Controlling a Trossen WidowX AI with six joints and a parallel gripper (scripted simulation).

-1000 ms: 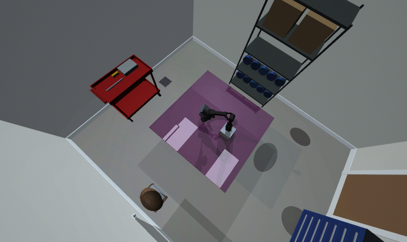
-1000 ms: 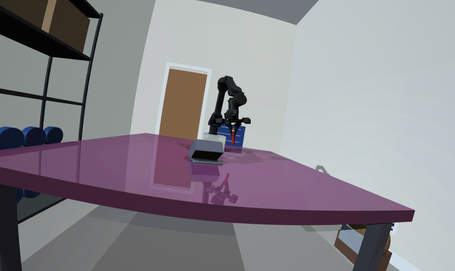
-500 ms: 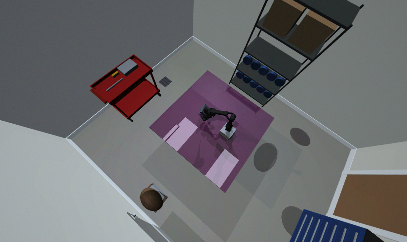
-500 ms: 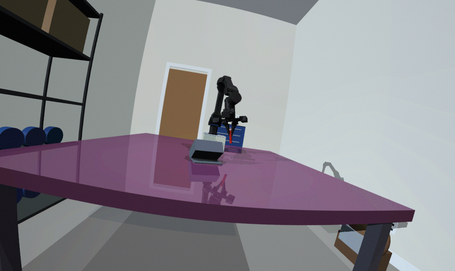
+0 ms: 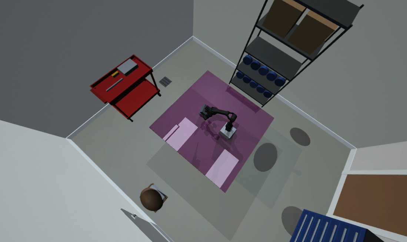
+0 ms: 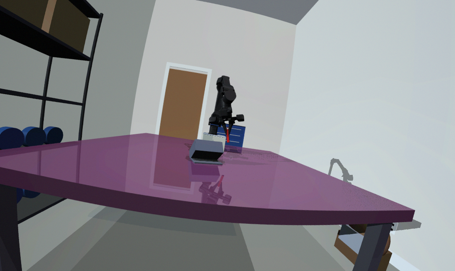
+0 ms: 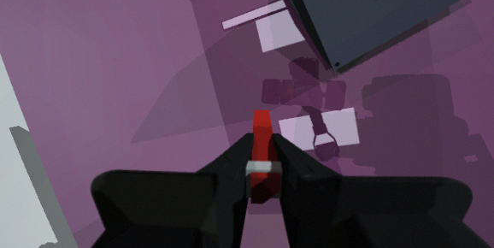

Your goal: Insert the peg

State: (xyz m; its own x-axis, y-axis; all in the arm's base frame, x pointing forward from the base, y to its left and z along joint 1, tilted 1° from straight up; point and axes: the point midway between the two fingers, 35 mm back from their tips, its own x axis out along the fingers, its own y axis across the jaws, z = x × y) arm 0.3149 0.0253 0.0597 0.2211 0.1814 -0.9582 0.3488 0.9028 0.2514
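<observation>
Now: gripper tip 12 cm to the left of the grey sloped panel, 9 cm short of it and 9 cm above it. The rest, counted from my gripper tip: red peg (2 cm above).
</observation>
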